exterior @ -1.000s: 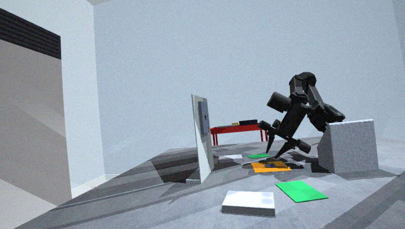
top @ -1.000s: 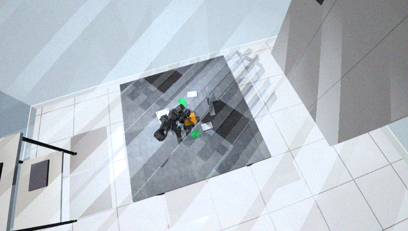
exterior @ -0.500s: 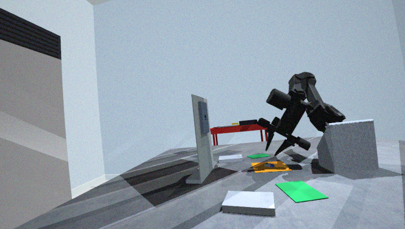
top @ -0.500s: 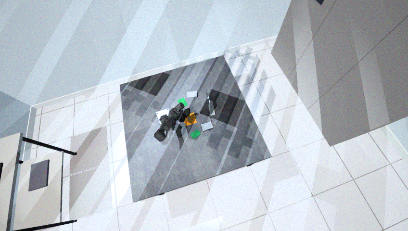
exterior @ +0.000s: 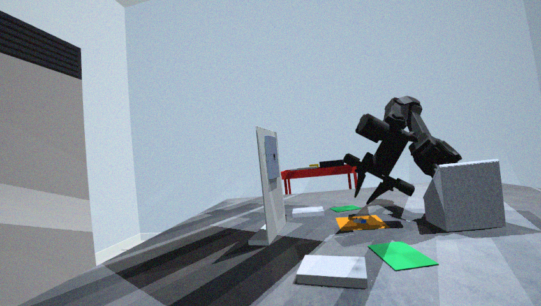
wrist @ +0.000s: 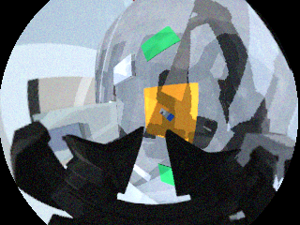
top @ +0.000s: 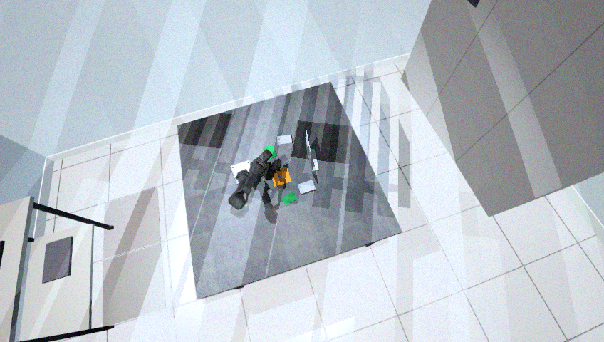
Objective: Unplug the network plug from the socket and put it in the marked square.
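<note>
The blue plug is 1 cm ahead of my gripper tip, 1 cm to the right of it and 6 cm below it. From my gripper tip the other things lie so: orange square: 1 cm ahead, 1 cm to the right, 6 cm below; then upright grey panel: 24 cm ahead, 2 cm to the left, 7 cm above.
</note>
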